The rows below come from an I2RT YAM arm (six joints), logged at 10 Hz.
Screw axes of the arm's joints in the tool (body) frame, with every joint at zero. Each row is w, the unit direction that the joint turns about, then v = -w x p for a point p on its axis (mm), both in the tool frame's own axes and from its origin. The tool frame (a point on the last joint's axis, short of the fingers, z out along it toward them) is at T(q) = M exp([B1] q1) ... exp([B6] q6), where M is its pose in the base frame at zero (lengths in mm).
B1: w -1 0 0 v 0 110.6 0
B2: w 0 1 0 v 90.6 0 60
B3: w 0 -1 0 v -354.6 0 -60
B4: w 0 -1 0 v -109.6 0 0
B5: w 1 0 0 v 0 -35.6 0
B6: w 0 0 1 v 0 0 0
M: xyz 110.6 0 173.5 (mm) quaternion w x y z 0.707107 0 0.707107 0
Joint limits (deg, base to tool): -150..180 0..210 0..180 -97..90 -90..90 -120..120
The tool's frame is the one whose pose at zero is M.
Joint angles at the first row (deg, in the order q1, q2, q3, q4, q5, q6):
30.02 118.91 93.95 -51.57 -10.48 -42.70
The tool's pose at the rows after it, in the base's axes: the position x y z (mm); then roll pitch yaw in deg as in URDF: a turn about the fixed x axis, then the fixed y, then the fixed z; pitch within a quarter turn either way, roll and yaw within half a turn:
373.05 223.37 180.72 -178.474 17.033 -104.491
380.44 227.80 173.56 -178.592 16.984 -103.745
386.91 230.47 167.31 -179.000 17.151 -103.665
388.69 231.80 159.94 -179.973 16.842 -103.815
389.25 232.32 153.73 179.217 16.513 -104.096
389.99 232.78 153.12 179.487 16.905 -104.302
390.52 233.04 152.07 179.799 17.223 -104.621
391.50 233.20 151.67 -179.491 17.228 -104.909
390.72 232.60 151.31 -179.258 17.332 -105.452
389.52 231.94 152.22 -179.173 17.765 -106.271
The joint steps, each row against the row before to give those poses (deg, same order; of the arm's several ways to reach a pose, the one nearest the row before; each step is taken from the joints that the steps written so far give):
0.00 3.74 3.74 -0.26 -0.48 -1.29
0.00 2.43 2.23 -0.07 -0.22 -0.76
-0.15 2.01 1.84 -0.04 -0.46 -0.26
0.00 1.27 0.45 -0.09 -0.44 -0.05
0.00 0.83 0.00 0.07 -0.28 0.11
0.00 0.02 -0.15 0.69 -0.04 0.31
0.00 -0.02 -0.33 0.83 0.06 0.41
0.00 0.00 -0.13 0.70 0.57 0.40
0.00 -0.36 -0.70 0.70 0.22 0.59
0.00 -0.58 -0.83 0.79 -0.04 0.89

